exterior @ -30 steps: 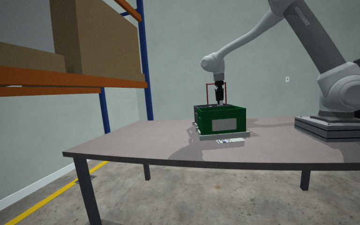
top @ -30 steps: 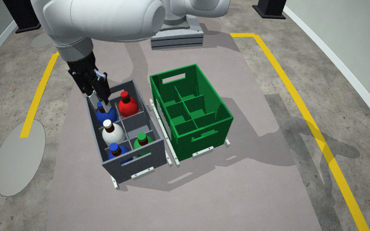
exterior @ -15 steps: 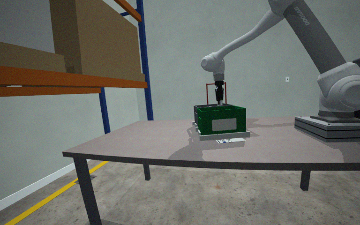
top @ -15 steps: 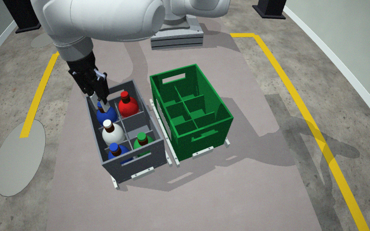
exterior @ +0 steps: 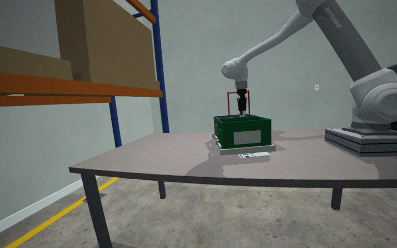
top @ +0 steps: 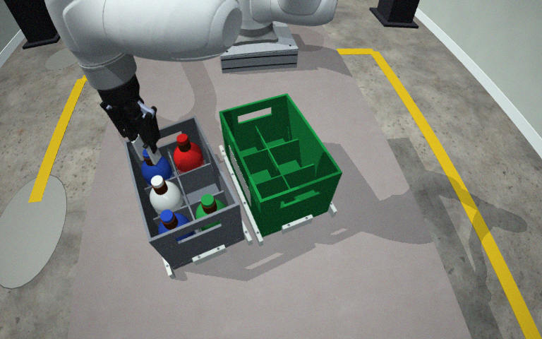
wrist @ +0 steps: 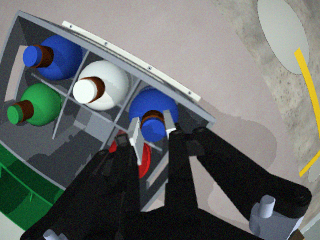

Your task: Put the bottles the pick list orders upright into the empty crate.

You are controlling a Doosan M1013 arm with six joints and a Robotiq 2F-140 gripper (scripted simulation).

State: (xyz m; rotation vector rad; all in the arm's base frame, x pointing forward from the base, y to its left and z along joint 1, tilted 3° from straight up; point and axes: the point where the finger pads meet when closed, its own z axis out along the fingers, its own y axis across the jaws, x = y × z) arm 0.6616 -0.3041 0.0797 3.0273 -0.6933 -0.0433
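Right now the red-label bottle is 30 mm behind my hand, 80 mm to the left of it and 80 mm below it. From my hand the other things lie so: grey crate: 70 mm ahead, 70 mm to the left, 90 mm below; green bottle: 140 mm ahead, 140 mm to the left, 80 mm below; white-label bottle: 80 mm ahead, 30 mm to the left, 80 mm below.
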